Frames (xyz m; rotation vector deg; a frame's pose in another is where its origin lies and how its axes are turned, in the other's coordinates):
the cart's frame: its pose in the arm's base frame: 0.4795 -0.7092 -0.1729 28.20 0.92 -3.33
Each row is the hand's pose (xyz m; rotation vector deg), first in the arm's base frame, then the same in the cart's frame.
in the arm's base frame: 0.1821 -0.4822 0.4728 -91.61 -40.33 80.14
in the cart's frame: -0.3276 0.4866 0.4613 -113.32 -24.87 97.03
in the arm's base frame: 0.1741 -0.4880 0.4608 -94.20 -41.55 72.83
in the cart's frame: -0.3350 0.4754 0.4534 -116.64 -28.26 89.76
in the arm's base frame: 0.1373 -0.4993 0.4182 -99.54 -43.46 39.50
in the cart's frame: -0.3699 0.4431 0.4212 -124.39 -39.47 55.09
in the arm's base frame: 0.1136 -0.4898 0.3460 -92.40 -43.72 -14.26
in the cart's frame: -0.3919 0.4160 0.3530 -117.29 -53.33 -1.69
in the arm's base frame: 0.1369 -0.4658 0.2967 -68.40 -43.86 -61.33
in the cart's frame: -0.3684 0.4152 0.2983 -89.67 -63.60 -49.68
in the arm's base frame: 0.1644 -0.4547 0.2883 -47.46 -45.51 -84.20
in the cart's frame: -0.3413 0.4227 0.2857 -65.79 -69.20 -71.29
